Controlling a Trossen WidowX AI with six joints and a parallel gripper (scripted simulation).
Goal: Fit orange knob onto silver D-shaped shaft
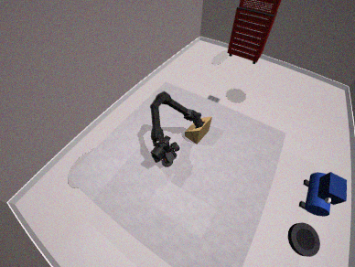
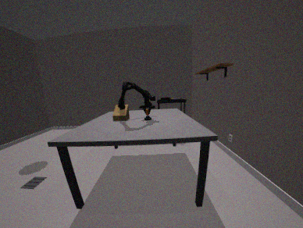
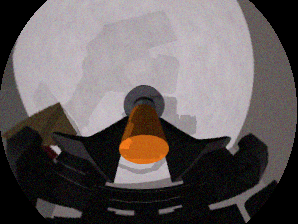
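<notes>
My gripper tip is 40 mm above the dark round pedestal. From my gripper tip the other things lie so: orange knob 30 mm above.
</notes>
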